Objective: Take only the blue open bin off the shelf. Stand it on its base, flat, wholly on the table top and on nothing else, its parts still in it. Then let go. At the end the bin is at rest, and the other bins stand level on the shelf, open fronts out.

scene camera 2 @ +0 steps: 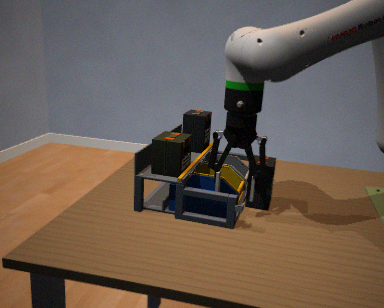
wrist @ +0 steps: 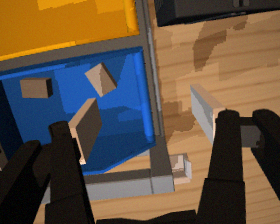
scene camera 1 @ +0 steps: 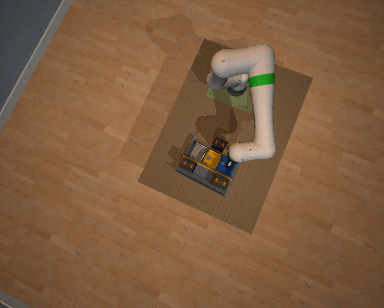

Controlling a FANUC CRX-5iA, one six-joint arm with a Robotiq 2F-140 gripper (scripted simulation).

I see my gripper [scene camera 2: 234, 196] and a blue bin [scene camera 2: 208, 207].
The blue bin shows as well in the wrist view [wrist: 127, 130]. My gripper also shows in the wrist view [wrist: 144, 105].
